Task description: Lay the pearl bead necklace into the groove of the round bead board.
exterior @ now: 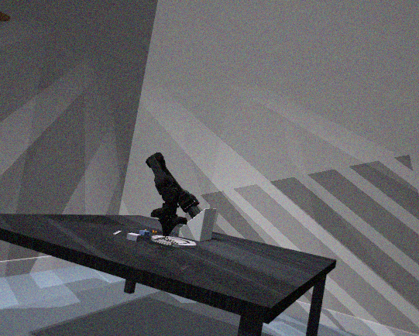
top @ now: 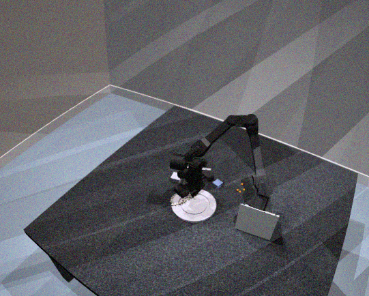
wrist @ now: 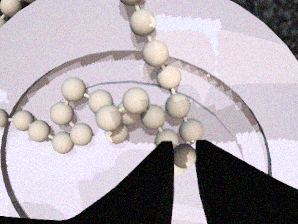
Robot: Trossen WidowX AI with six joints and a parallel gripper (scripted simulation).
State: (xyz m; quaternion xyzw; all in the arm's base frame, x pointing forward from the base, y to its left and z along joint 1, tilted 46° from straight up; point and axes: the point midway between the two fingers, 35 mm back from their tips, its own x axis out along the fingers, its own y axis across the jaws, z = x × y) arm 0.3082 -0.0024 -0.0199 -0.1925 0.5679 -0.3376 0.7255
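My gripper tip is now 3 cm to the right of the round white bead board, 2 cm past it and 1 cm above it. Also, from my gripper tip: small white block: 14 cm ahead, 6 cm to the right, 1 cm below; small blue cube: 14 cm to the right, 4 cm behind, 1 cm below; thin white stick: 19 cm to the right, 9 cm ahead, 2 cm below.
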